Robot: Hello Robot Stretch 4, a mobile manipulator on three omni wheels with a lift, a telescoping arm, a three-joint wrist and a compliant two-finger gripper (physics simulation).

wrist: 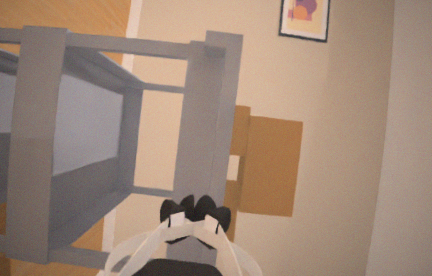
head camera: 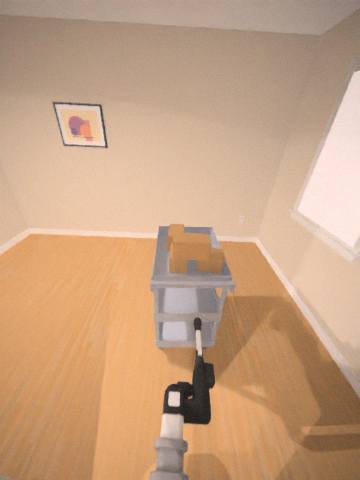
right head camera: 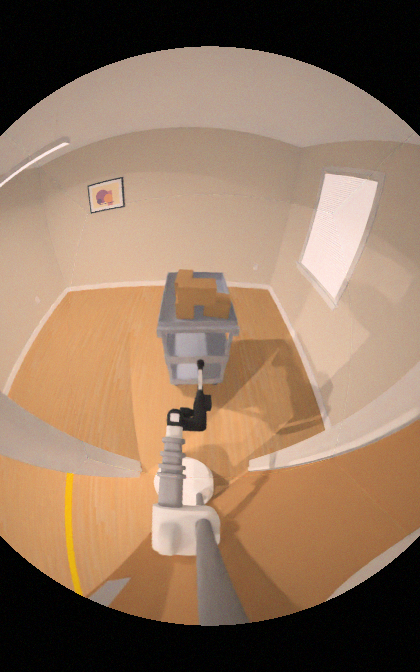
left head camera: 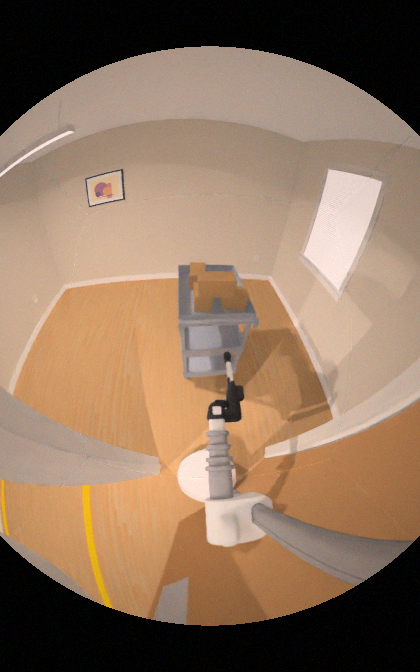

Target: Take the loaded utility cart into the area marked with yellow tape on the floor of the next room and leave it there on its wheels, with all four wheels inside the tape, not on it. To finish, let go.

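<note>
The grey utility cart stands upright ahead of me, beyond the doorway, with brown boxes on its top shelf. My gripper is shut with its fingertips together and nothing between them. It is in front of the cart's near end, apart from it and below the top rim in the head view. Yellow tape lies on the floor at the lower left, on my side of the doorway. The cart's wheels are mostly hidden.
Wall ends flank the doorway on the left and right. My round white base is near the opening. A window is in the right wall, and a picture hangs on the far wall.
</note>
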